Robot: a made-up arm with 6 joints.
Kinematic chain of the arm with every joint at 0, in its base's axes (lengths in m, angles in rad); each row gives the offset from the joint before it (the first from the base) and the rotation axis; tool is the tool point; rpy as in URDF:
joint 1: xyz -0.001 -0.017 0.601 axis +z
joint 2: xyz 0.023 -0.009 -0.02 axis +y
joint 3: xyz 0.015 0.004 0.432 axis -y
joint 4: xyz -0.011 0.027 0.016 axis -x
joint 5: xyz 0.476 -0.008 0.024 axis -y
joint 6: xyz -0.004 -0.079 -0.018 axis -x
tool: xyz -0.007 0.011 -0.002 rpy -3.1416 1.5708 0
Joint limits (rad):
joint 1: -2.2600..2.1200
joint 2: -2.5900..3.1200
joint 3: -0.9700..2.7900
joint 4: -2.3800..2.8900
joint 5: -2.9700..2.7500
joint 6: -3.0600..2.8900
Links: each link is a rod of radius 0.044 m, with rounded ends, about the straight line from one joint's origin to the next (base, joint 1, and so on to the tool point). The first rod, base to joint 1, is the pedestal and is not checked.
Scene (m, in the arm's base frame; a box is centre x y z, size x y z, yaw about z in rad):
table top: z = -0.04
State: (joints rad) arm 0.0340 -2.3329 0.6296 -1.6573 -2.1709 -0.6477
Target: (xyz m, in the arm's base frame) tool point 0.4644 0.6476 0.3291
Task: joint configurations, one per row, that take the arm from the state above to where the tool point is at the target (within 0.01 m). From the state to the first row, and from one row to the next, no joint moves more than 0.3 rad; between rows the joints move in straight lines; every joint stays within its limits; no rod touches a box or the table.
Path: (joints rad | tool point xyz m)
1: -0.2417 -2.3114 0.6986 -1.6866 -2.1817 -0.6555 | -0.7355 0.1546 0.4257
2: -0.5174 -2.2900 0.7677 -1.7159 -2.1925 -0.6633 | -0.6699 0.3558 0.4122
3: -0.7931 -2.2685 0.8367 -1.7452 -2.2033 -0.6712 | -0.5487 0.5330 0.3987
4: -1.0688 -2.2471 0.9057 -1.7745 -2.2140 -0.6790 | -0.3807 0.6707 0.3849
5: -1.3446 -2.2256 0.9748 -1.8038 -2.2248 -0.6868 | -0.1785 0.7566 0.3710
6: -1.6203 -2.2042 1.0438 -1.8331 -2.2356 -0.6946 | 0.0417 0.7826 0.3570
7: -1.8960 -2.1827 1.1128 -1.8624 -2.2464 -0.7024 | 0.2620 0.7456 0.3431
8: -2.1717 -2.1612 1.1819 -1.8917 -2.2572 -0.7102 | 0.4644 0.6476 0.3291

